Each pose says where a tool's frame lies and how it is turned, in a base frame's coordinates. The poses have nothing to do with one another.
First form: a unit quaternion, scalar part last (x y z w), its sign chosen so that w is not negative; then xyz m.
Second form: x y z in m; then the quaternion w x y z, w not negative. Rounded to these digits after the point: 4 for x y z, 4 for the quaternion.
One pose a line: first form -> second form
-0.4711 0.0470 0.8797 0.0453 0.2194 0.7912 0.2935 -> 0.2194 0.7912 0.2935 0.0453 -0.4711 0.0470 0.8797
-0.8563 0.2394 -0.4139 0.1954 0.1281 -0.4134 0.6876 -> 0.1281 -0.4134 0.6876 0.1954 -0.8563 0.2394 -0.4139
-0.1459 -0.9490 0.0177 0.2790 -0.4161 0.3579 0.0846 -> -0.4161 0.3579 0.0846 0.2790 -0.1459 -0.9490 0.0177
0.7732 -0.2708 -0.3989 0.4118 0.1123 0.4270 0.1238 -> 0.1123 0.4270 0.1238 0.4118 0.7732 -0.2708 -0.3989
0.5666 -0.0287 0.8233 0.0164 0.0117 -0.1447 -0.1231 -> 0.0117 -0.1447 -0.1231 0.0164 0.5666 -0.0287 0.8233
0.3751 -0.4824 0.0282 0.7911 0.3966 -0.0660 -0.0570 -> 0.3966 -0.0660 -0.0570 0.7911 0.3751 -0.4824 0.0282
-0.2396 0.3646 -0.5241 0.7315 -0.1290 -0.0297 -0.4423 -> -0.1290 -0.0297 -0.4423 0.7315 -0.2396 0.3646 -0.5241
